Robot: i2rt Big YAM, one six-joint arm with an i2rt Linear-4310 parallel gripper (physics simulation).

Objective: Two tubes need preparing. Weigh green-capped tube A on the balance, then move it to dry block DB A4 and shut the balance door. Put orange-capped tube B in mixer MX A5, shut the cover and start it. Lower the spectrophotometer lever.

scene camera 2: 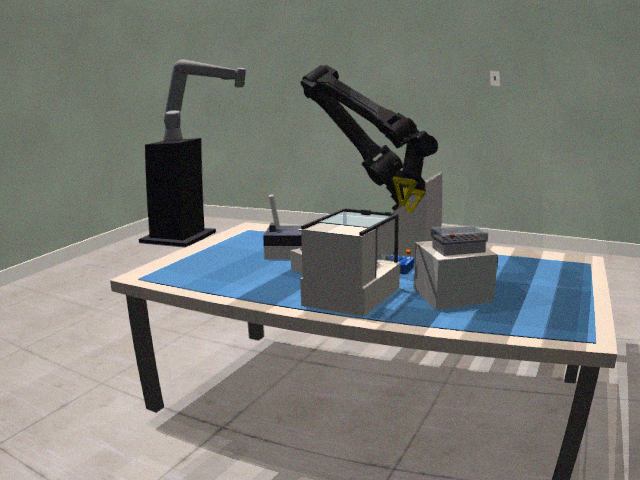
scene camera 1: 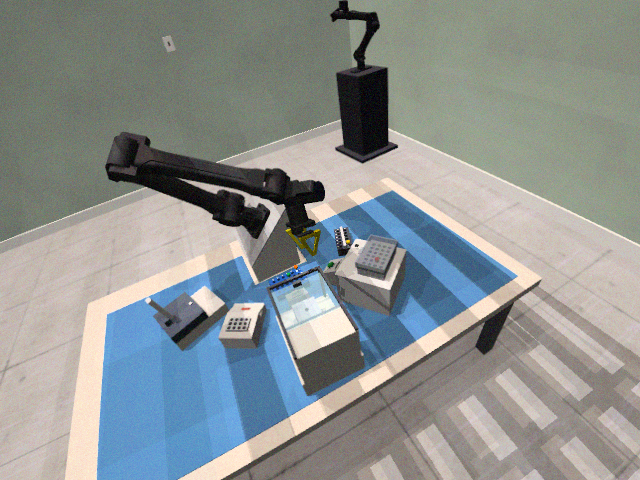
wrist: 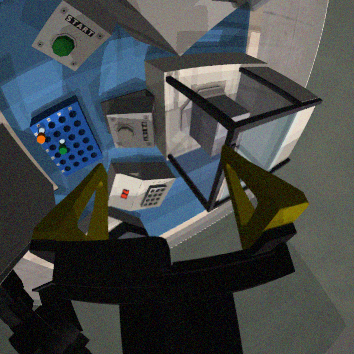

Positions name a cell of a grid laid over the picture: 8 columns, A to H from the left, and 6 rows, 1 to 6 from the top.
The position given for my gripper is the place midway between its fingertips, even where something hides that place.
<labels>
My gripper shows in scene camera 2 (F3), in scene camera 1 (D4) and in the wrist view (D3).
</labels>
